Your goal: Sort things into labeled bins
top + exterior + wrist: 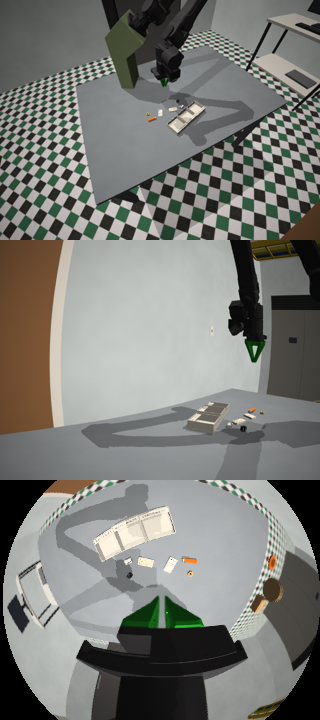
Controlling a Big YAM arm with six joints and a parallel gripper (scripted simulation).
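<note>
My gripper is now 200 mm above the three joined white bins, 120 mm to the right of it and 70 mm short of it. The rest, counted from my hand: orange battery: 210 mm below, 80 mm to the right, 50 mm ahead; then black die: 210 mm below, 100 mm to the left, 70 mm behind; then brass nut: 210 mm below, 110 mm to the right.
</note>
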